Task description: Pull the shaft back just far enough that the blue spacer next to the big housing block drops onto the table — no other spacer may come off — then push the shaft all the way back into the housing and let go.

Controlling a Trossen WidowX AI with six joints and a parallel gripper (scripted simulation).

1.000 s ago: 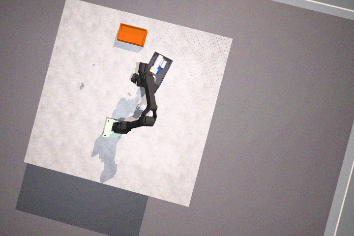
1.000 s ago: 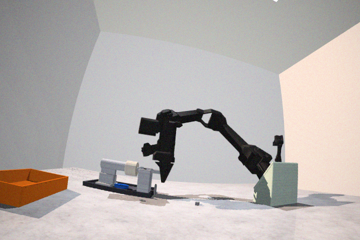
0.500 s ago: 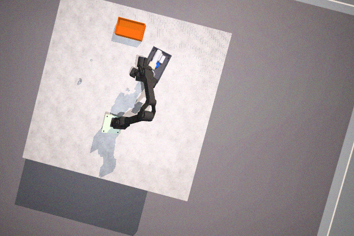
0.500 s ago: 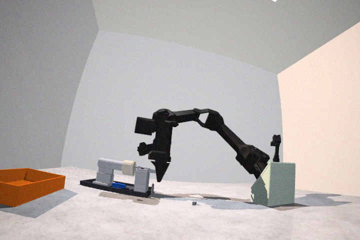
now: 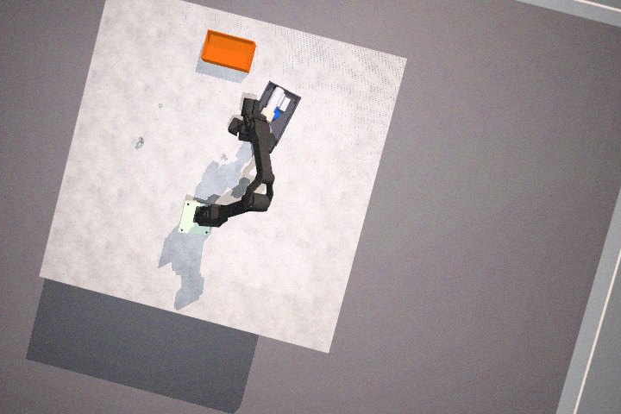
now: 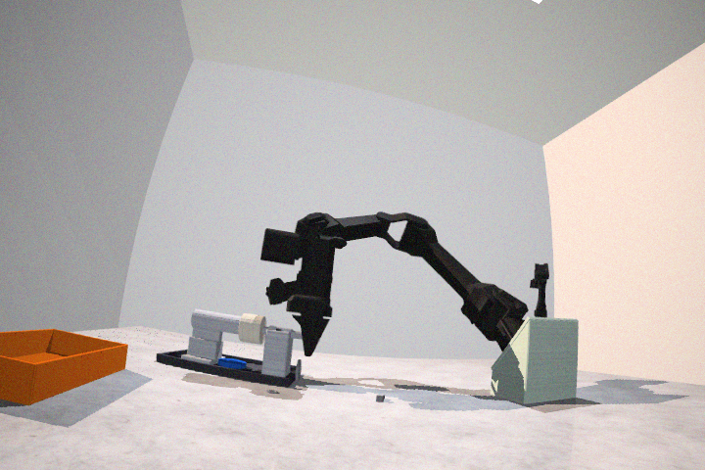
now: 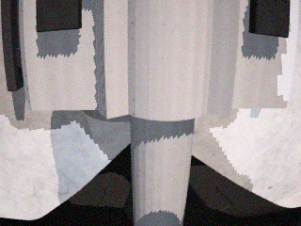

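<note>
The shaft lies 80 mm ahead of my gripper tip, 30 mm above it and 20 mm to the right of it. The rest, counted from my gripper tip: blue spacer (130 mm ahead, 30 mm to the right, 30 mm below); then orange bin (330 mm ahead, 210 mm to the left, 40 mm below); then dark bit (120 mm to the left, 100 mm behind, 40 mm below).
</note>
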